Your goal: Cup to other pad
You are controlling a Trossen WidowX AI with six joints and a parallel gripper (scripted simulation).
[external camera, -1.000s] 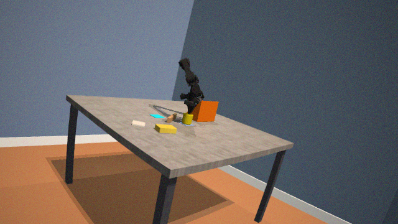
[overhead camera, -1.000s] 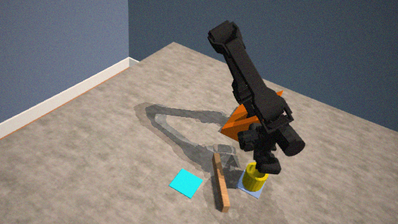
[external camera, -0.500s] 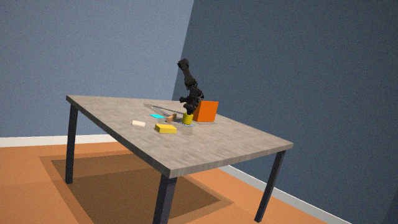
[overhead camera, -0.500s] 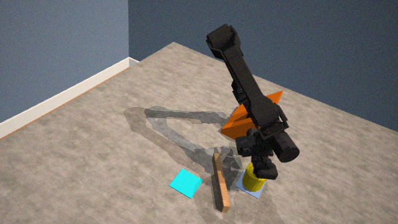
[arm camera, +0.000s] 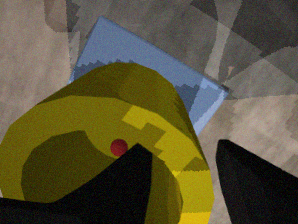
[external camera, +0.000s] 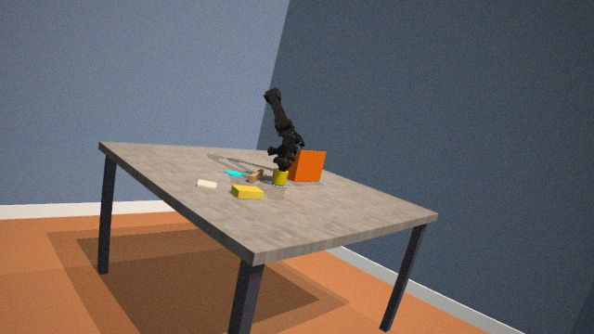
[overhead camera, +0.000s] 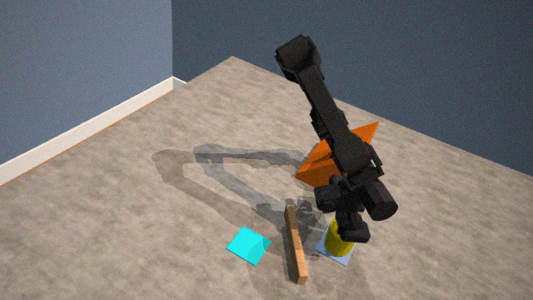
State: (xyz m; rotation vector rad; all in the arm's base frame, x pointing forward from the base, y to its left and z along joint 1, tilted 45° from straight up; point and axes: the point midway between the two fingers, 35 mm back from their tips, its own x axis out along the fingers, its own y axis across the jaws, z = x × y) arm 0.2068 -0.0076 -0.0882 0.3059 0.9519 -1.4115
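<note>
Now: gripper tip 18 cm to the left of the cyan pad, 13 cm short of it and 4 cm above it. Also, from my gripper tip: wooden bar (9 cm to the right, 8 cm ahead, 3 cm below); yellow cup (2 cm ahead, 1 cm to the left); yellow block (33 cm ahead, 9 cm to the left, 2 cm below).
</note>
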